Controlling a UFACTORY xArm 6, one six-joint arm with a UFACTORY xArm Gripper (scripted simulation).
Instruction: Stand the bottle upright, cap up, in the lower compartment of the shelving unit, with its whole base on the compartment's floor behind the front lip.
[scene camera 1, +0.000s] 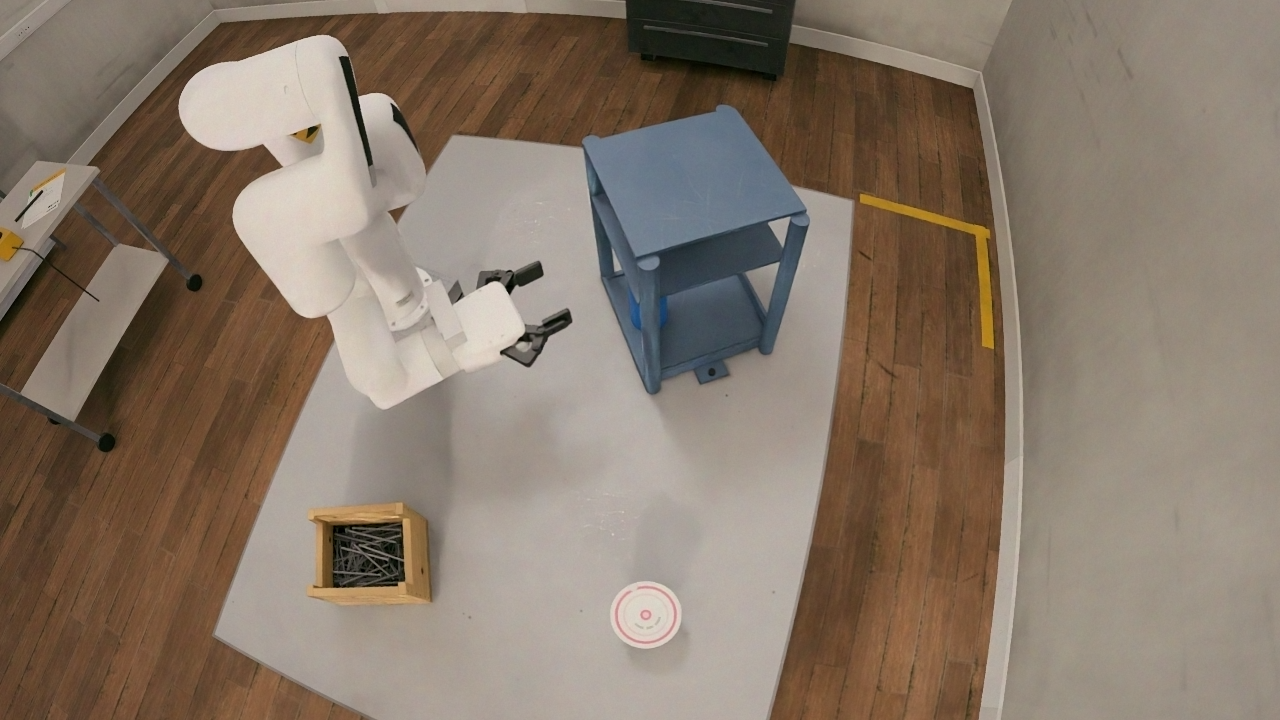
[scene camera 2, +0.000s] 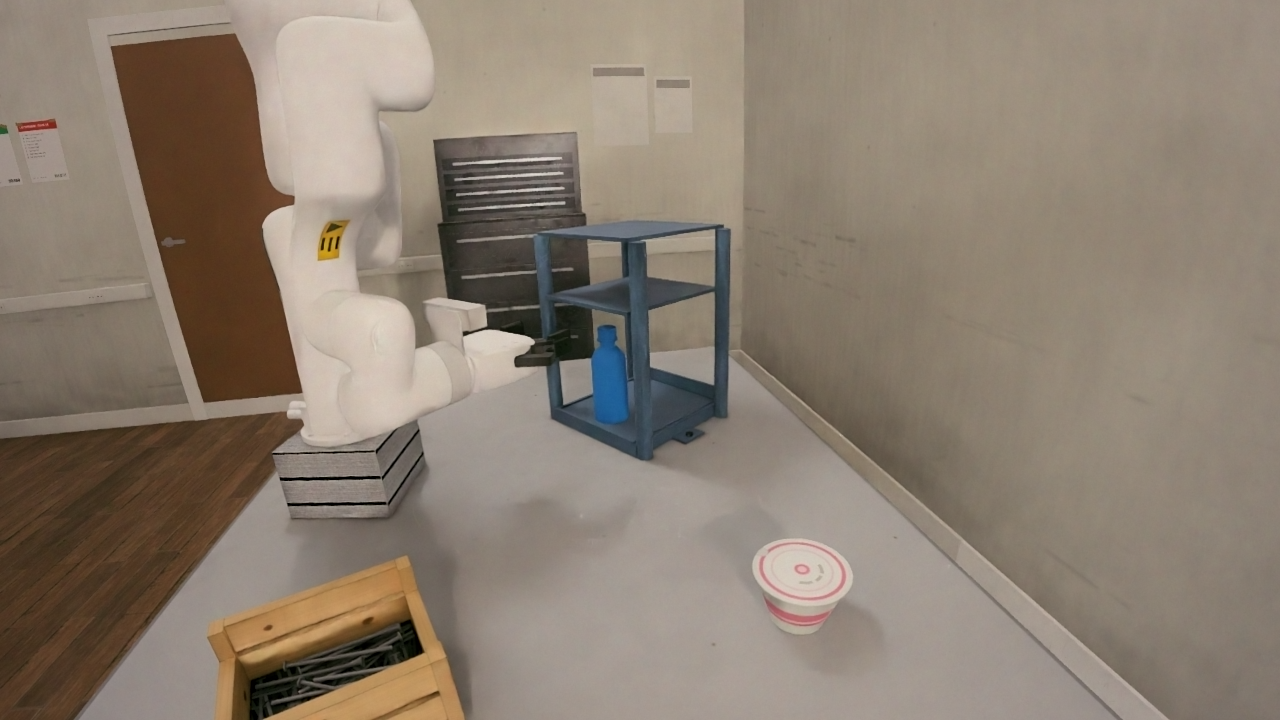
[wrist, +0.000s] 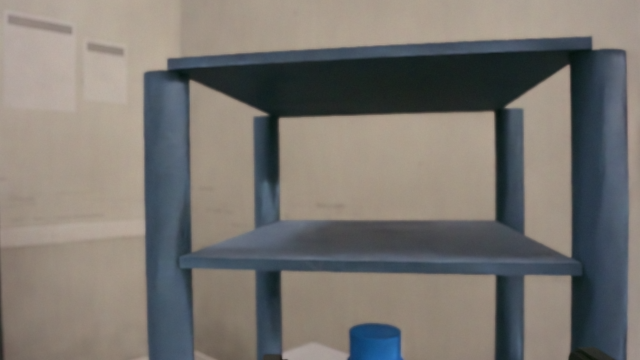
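Note:
In scene camera 1 you'd see my gripper (scene camera 1: 555, 290). Scene camera 2 has my gripper (scene camera 2: 545, 335) too, along with a blue bottle (scene camera 2: 608, 363) and a blue shelving unit (scene camera 2: 679, 403). And the wrist view, that one shows the blue shelving unit (wrist: 484, 75) as well.

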